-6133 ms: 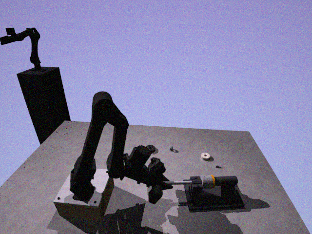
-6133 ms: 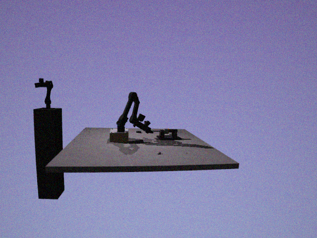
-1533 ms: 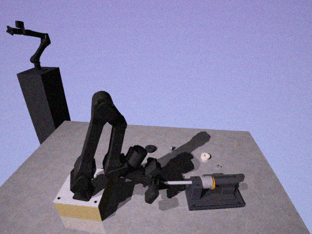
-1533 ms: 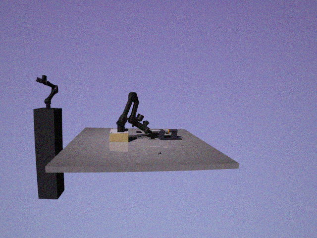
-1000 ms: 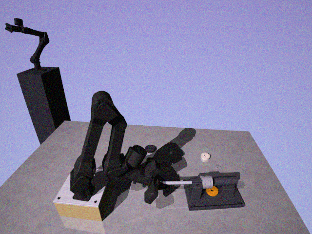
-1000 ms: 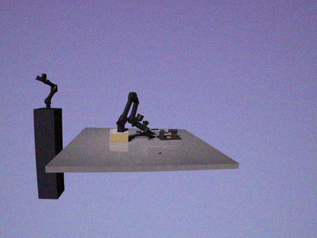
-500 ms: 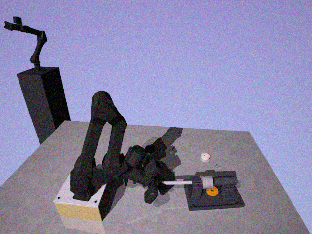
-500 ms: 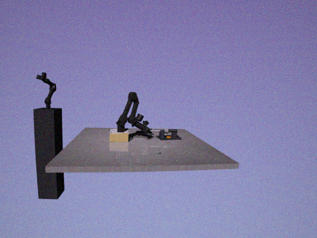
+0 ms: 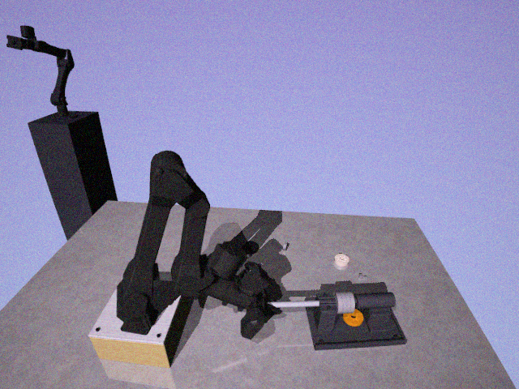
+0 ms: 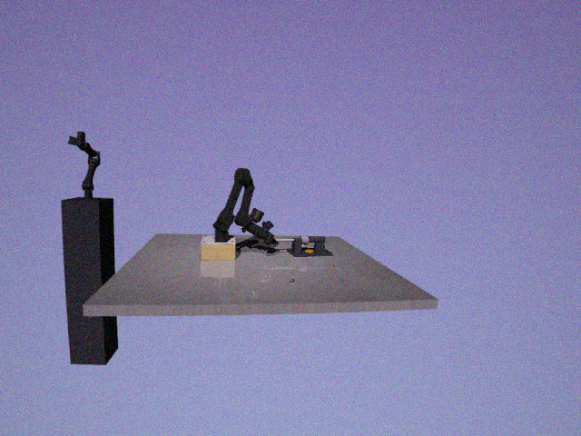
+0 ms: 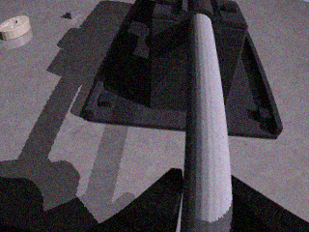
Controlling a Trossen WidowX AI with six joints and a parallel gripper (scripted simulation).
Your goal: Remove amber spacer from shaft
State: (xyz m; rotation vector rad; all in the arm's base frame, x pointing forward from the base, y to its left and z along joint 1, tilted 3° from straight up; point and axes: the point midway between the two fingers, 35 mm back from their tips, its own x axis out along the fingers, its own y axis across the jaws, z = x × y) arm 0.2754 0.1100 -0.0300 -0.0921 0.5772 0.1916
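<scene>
The grey shaft lies 60 mm ahead of my gripper tip, 10 mm to the left of it and 20 mm above it. Also, from my gripper tip: amber spacer (190 mm ahead, 50 mm to the left, 50 mm below); then grey spacer (150 mm ahead, 30 mm to the left, 20 mm above); then white ring (170 mm ahead, 280 mm to the left, 50 mm below).
</scene>
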